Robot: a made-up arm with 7 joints. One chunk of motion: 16 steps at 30 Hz.
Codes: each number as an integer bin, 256 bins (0 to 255) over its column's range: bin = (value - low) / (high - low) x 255, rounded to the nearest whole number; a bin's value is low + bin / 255 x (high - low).
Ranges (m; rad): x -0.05..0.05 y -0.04..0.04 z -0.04..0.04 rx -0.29..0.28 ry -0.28..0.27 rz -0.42..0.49
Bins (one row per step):
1: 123 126 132 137 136 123
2: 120 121 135 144 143 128
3: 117 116 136 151 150 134
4: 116 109 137 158 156 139
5: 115 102 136 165 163 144
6: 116 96 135 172 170 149
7: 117 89 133 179 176 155
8: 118 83 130 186 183 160
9: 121 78 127 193 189 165
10: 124 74 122 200 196 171
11: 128 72 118 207 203 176
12: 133 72 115 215 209 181
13: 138 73 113 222 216 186
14: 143 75 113 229 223 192
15: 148 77 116 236 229 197
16: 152 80 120 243 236 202
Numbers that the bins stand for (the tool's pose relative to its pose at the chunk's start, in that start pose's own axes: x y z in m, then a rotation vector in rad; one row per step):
1: -0.0018 -0.0005 0.0014 0.0162 0.0133 0.0189
2: -0.0029 -0.0020 0.0024 0.0319 0.0284 0.0368
3: -0.0041 -0.0036 0.0027 0.0475 0.0435 0.0582
4: -0.0045 -0.0058 0.0030 0.0632 0.0565 0.0760
5: -0.0049 -0.0080 0.0027 0.0788 0.0716 0.0939
6: -0.0045 -0.0099 0.0024 0.0945 0.0867 0.1117
7: -0.0041 -0.0121 0.0017 0.1101 0.0996 0.1331
8: -0.0037 -0.0140 0.0008 0.1258 0.1147 0.1510
9: -0.0025 -0.0155 -0.0002 0.1414 0.1276 0.1688
10: -0.0014 -0.0168 -0.0017 0.1571 0.1427 0.1902
11: 0.0002 -0.0174 -0.0030 0.1727 0.1578 0.2081
12: 0.0022 -0.0174 -0.0039 0.1906 0.1708 0.2259
13: 0.0041 -0.0171 -0.0045 0.2062 0.1859 0.2438
14: 0.0061 -0.0165 -0.0045 0.2219 0.2010 0.2652
15: 0.0080 -0.0158 -0.0036 0.2375 0.2139 0.2830
16: 0.0096 -0.0149 -0.0024 0.2532 0.2290 0.3009

